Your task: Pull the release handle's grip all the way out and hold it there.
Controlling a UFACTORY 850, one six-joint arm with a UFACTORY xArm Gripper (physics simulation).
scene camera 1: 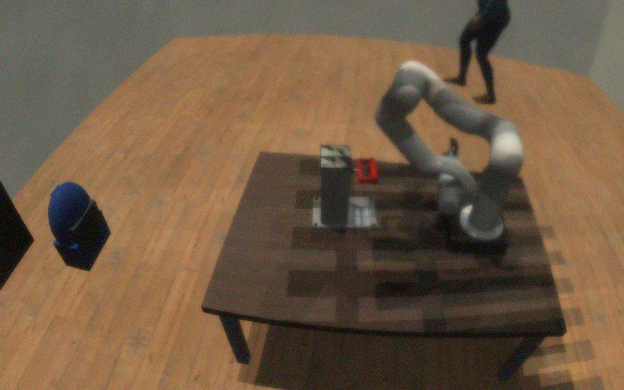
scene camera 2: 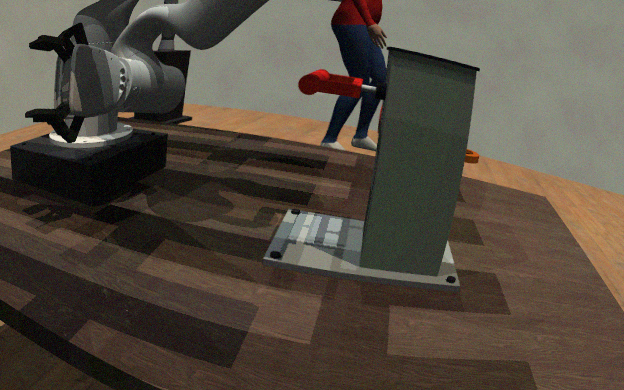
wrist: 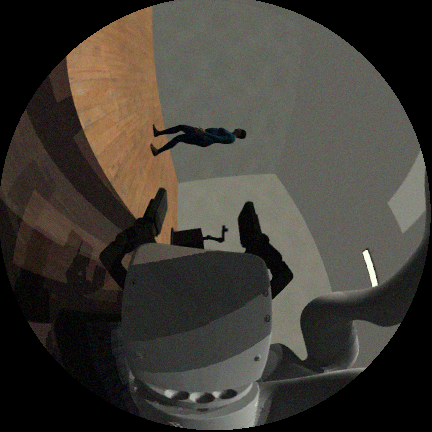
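The release handle's red grip [scene camera 1: 375, 171] [scene camera 2: 332, 85] is a rectangular loop on a short metal rod [scene camera 2: 368, 88]. The rod comes out of the upper side of a tall grey-green post [scene camera 1: 335, 195] [scene camera 2: 420, 165], and a short length of it shows between grip and post. The post stands on a pale metal plate [scene camera 1: 372, 221] [scene camera 2: 305, 260]. My gripper [scene camera 2: 39, 80] [wrist: 204, 203] is open and empty, near the arm's base. In scene camera 2 its fingers point left, away from the grip, well apart from it. The grip does not show in the wrist view.
The arm's black base [scene camera 2: 90, 175] stands on the wooden table [scene camera 1: 250, 280] [scene camera 2: 475, 335]. An orange part [scene camera 2: 471, 156] shows behind the post. People [scene camera 1: 492, 30] [scene camera 2: 350, 45] [wrist: 205, 136] stand beyond the table. A dark pedestal [wrist: 187, 237] with a small arm is far off.
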